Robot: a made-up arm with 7 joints.
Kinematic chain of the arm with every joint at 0, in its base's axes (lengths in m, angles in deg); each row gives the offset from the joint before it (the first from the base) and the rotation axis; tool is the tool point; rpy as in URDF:
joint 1: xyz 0 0 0.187 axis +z
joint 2: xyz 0 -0.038 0.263 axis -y
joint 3: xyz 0 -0.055 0.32 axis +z
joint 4: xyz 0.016 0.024 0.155 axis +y
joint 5: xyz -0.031 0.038 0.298 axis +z
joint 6: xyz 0 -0.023 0.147 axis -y
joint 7: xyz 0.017 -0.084 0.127 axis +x
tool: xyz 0 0 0 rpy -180 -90 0
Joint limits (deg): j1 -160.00..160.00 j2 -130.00..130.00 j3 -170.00..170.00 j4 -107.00..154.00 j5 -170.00..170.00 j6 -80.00..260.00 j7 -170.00..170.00
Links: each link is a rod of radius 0.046 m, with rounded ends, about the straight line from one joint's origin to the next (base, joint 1, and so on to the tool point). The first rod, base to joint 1, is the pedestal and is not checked.
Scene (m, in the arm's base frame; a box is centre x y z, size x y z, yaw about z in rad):
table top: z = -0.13
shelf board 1: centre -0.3 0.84 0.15 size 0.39 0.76 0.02 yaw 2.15
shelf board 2: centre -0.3 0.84 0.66 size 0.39 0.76 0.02 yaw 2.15
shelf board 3: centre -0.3 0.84 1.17 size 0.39 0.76 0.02 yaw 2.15
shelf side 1: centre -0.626 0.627 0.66 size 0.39 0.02 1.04 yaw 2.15
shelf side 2: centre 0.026 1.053 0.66 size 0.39 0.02 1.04 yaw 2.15
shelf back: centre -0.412 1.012 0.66 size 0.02 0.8 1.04 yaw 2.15
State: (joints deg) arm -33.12 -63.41 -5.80 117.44 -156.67 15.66 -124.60
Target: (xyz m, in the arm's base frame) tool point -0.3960 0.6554 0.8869
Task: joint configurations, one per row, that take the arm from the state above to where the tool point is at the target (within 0.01 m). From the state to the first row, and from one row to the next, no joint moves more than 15 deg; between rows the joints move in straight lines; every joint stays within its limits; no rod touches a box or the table.
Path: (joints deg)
1: -20.67 -59.45 6.16 112.74 -149.47 19.88 -122.74
2: -8.22 -55.50 18.11 108.03 -142.27 24.10 -120.89
3: 4.23 -51.54 30.07 103.33 -135.07 28.32 -119.03
4: 16.68 -47.58 42.02 98.63 -127.87 32.55 -117.17
5: 29.13 -43.63 53.98 93.92 -120.67 36.77 -115.31
6: 41.26 -42.50 52.49 89.03 -127.01 31.45 -117.17
7: 53.39 -41.38 51.00 84.13 -133.34 26.14 -119.03
8: 65.53 -40.26 49.51 79.24 -139.67 20.83 -120.89
9: 77.66 -39.13 48.02 74.34 -146.00 15.51 -122.74
10: 89.79 -38.01 46.53 69.45 -152.33 10.20 -124.60

